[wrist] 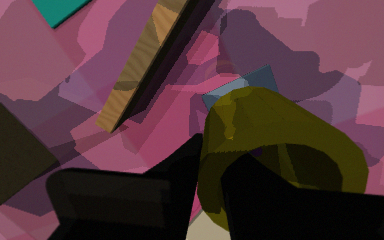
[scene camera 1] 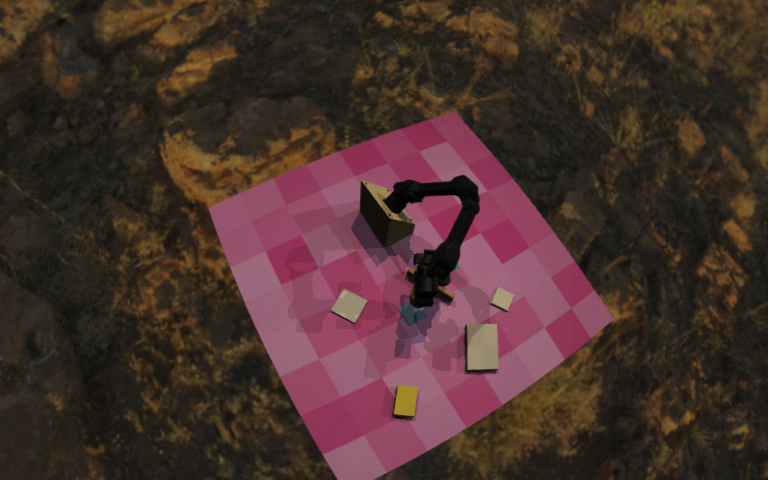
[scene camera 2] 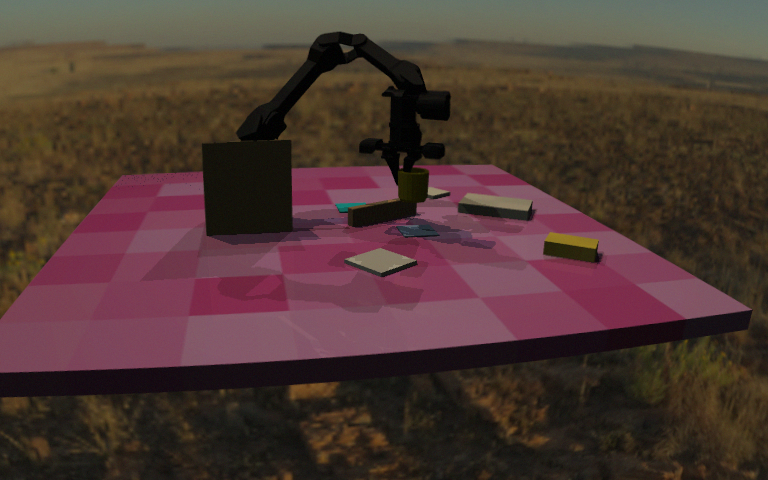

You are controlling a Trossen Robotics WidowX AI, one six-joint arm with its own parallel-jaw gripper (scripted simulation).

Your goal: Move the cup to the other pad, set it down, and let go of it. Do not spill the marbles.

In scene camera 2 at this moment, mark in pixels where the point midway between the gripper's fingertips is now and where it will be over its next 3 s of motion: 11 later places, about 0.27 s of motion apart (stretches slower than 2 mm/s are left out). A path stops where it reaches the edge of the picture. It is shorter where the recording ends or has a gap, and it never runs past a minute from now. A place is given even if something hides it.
My gripper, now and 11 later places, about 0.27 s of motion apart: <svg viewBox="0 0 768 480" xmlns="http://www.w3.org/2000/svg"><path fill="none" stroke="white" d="M400 185L396 183L391 182L387 180L383 179L379 177L375 176L371 174L368 173L364 172L360 171L356 170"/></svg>
